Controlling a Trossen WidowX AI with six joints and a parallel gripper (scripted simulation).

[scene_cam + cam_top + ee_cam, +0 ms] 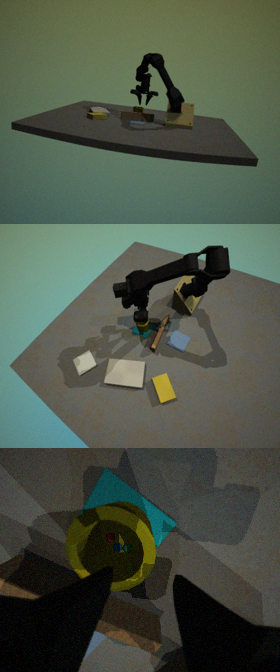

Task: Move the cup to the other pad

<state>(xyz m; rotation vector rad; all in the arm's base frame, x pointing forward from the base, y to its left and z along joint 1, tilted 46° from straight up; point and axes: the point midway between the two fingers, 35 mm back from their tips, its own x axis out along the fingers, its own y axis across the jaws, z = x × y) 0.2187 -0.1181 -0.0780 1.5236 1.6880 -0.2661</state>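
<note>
My gripper tip is now 50 mm above the yellow cup, 20 mm short of it and 10 mm to the right of it. Also, from my gripper tip: blue marble: 70 mm below, 20 mm to the left, 20 mm ahead; wooden bar: 110 mm to the left, 70 mm below, 20 mm ahead; teal pad: 100 mm below, 30 mm ahead, 10 mm to the left.
</note>
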